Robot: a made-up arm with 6 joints. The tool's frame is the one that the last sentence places.
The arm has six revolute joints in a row. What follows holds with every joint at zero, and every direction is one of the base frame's. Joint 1 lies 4 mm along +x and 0.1 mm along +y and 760.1 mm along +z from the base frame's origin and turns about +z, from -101.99 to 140.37 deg. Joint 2 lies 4.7 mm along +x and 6.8 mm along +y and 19.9 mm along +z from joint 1 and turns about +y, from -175.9 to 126.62 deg. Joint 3 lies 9.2 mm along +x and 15.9 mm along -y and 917.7 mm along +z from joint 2 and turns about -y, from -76.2 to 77.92 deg. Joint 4 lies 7 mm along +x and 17.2 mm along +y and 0.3 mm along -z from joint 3 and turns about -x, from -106 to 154.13 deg. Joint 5 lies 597.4 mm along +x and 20.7 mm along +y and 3.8 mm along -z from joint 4 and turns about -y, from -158.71 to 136.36 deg. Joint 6 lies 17.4 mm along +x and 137.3 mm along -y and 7 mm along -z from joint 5 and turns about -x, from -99.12 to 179.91 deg. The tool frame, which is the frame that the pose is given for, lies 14.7 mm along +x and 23.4 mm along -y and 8.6 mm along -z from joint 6; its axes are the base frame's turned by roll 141.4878, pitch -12.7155 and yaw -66.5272 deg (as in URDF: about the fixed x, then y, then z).
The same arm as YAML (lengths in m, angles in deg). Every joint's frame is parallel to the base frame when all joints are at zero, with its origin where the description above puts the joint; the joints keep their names.
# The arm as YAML. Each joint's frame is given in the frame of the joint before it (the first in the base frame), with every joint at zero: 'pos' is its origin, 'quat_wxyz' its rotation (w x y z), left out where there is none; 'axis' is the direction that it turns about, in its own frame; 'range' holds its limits. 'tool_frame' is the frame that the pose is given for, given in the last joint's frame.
length_unit: m
angle_unit: deg
joints:
  - joint: joint 1
    pos: [0.004, 0.0001, 0.7601]
    axis: [0.0, 0.0, 1.0]
    range: [-101.99, 140.37]
  - joint: joint 2
    pos: [0.0047, 0.0068, 0.0199]
    axis: [0.0, 1.0, 0.0]
    range: [-175.9, 126.62]
  - joint: joint 3
    pos: [0.0092, -0.0159, 0.9177]
    axis: [0.0, -1.0, 0.0]
    range: [-76.2, 77.92]
  - joint: joint 4
    pos: [0.007, 0.0172, -0.0003]
    axis: [-1.0, 0.0, 0.0]
    range: [-106.0, 154.13]
  - joint: joint 5
    pos: [0.5974, 0.0207, -0.0038]
    axis: [0.0, -1.0, 0.0]
    range: [-158.71, 136.36]
  - joint: joint 6
    pos: [0.0174, -0.1373, -0.007]
    axis: [-1.0, 0.0, 0.0]
    range: [-99.12, 179.91]
tool_frame:
  pos: [0.0147, -0.0234, -0.0086]
  quat_wxyz: [0.331401, 0.764491, -0.545157, -0.092363]

